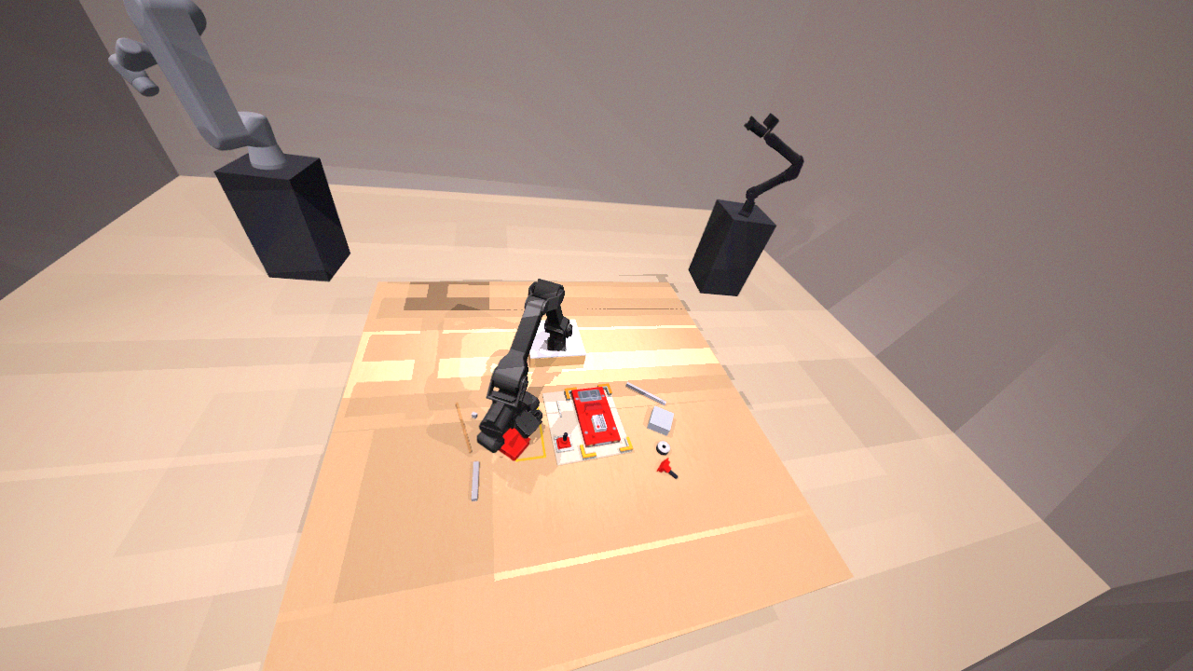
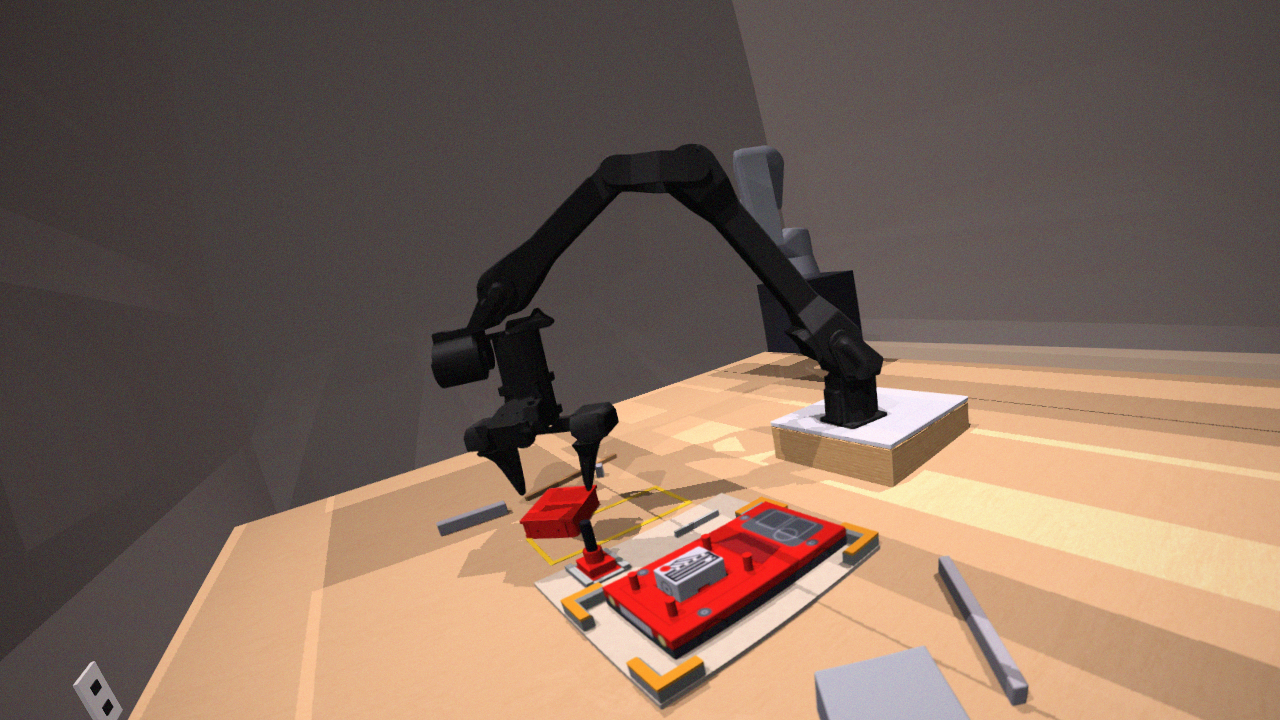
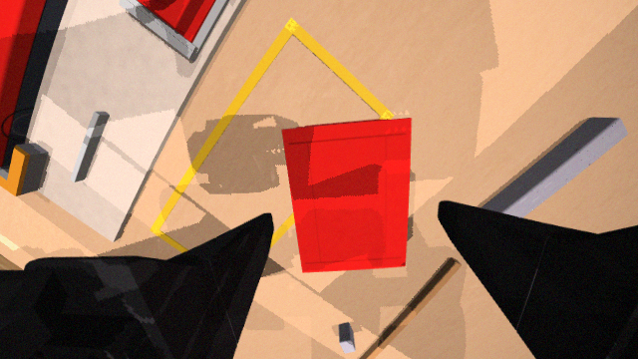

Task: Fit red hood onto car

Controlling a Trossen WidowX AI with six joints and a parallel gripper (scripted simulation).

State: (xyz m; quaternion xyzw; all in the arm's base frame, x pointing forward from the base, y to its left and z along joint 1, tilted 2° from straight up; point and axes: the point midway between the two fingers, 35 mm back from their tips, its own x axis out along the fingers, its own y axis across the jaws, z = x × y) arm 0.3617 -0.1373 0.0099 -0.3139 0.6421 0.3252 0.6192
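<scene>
Right now the red hood is 20 mm below my gripper tip. Also, from my gripper tip: thin wooden stick: 140 mm to the right, 50 mm behind, 40 mm below; then grey engine block: 270 mm to the left, 50 mm behind, 20 mm below.
</scene>
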